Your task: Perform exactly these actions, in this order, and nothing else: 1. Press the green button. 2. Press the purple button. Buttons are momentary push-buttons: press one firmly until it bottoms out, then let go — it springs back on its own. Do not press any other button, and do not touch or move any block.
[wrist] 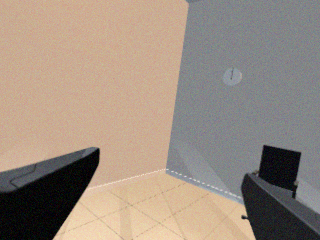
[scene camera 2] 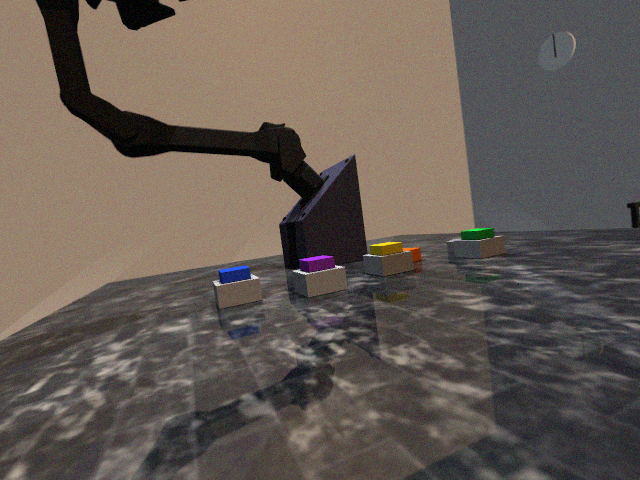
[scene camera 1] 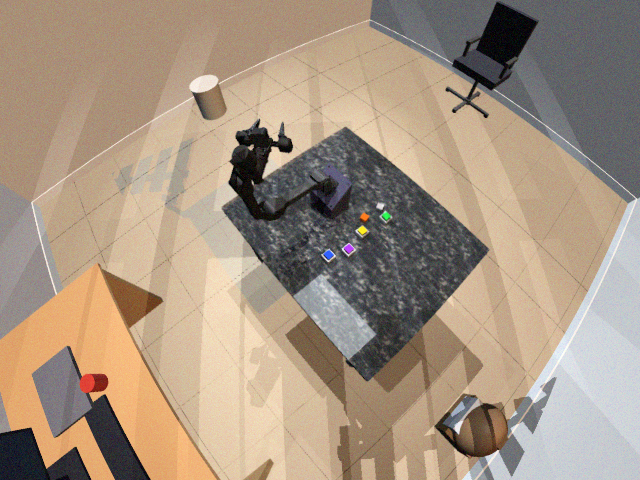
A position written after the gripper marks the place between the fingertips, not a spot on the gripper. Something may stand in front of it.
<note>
The gripper (scene camera 1: 271, 120) is open and holds nothing.
The gripper also shows in the wrist view (wrist: 170, 167).
</note>
